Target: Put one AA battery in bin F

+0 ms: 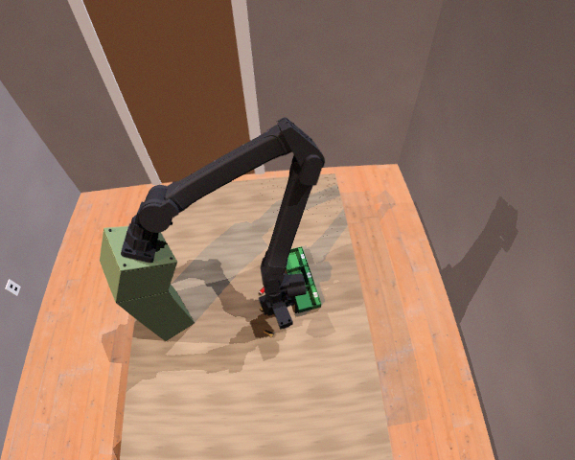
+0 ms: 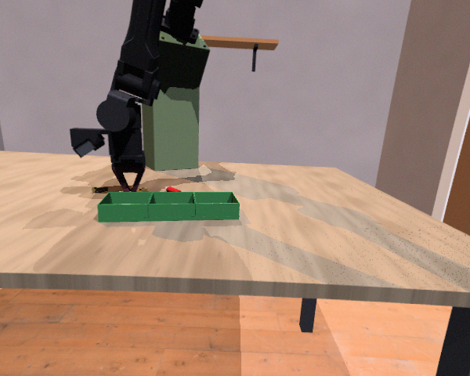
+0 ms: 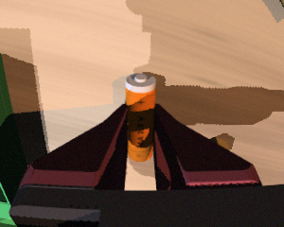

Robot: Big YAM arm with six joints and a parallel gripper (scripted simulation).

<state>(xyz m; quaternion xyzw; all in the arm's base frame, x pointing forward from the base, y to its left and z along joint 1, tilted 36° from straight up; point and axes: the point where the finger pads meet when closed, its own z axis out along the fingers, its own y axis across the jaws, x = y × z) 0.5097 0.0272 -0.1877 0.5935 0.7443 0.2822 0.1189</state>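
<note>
Now: hand 50 mm past the brass nut, 10 mm to the right of it and 10 mm above it. Round my hand: orange AA battery: right at my hand; then brass bolt: 30 mm behind, 90 mm to the right; then green battery: 20 mm ahead, 70 mm to the left.
</note>
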